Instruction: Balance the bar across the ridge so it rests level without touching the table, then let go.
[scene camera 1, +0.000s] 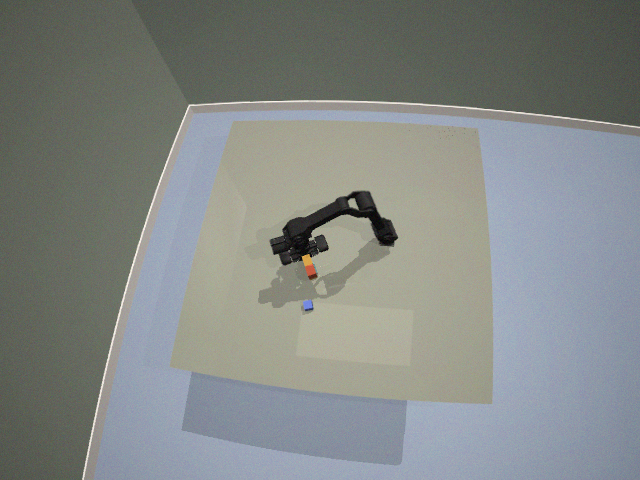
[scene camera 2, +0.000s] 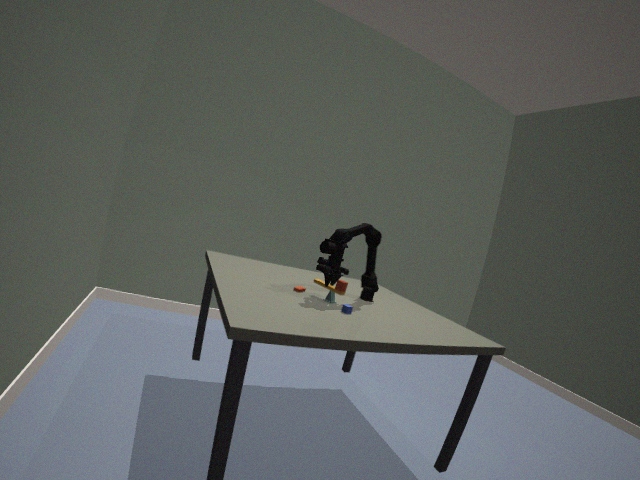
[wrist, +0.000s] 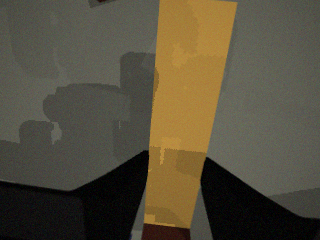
Observation:
In view: my gripper (wrist: 175, 160) and a yellow bar (wrist: 191, 50).

